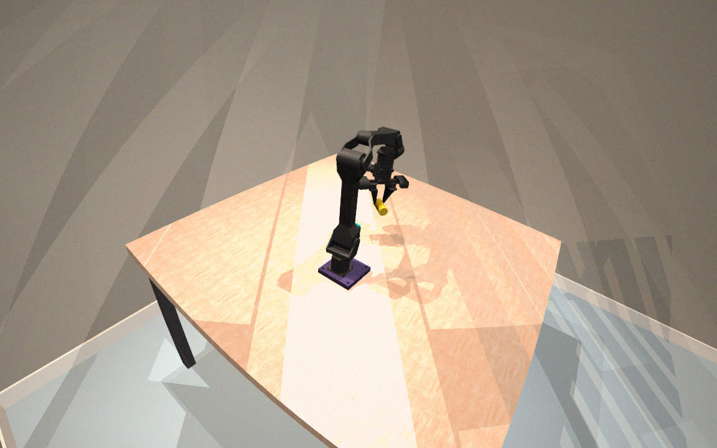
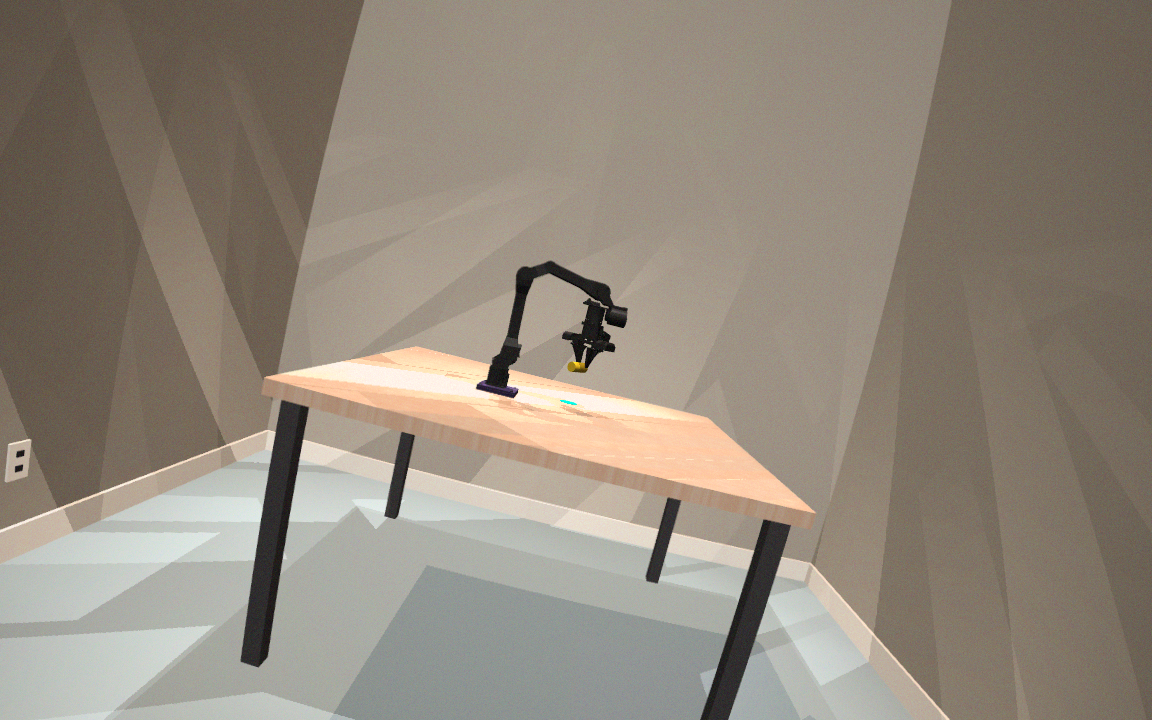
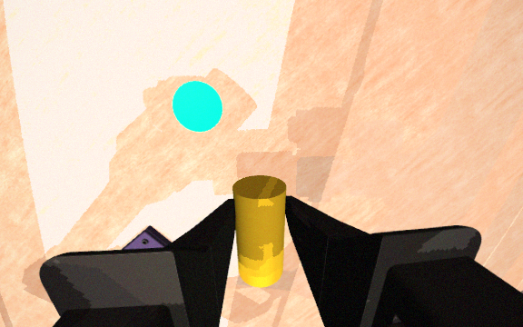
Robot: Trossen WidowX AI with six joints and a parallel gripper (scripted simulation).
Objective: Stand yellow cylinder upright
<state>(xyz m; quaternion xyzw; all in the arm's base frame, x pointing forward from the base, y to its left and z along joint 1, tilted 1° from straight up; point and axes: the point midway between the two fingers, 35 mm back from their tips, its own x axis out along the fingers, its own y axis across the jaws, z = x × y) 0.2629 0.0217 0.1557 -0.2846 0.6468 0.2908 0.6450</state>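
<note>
The cyan circle lies 14 cm below my gripper tip, 9 cm to the left of it and 1 cm behind it. From my gripper tip the other things lie so: yellow tall cylinder (2 cm to the right, 1 cm behind).
</note>
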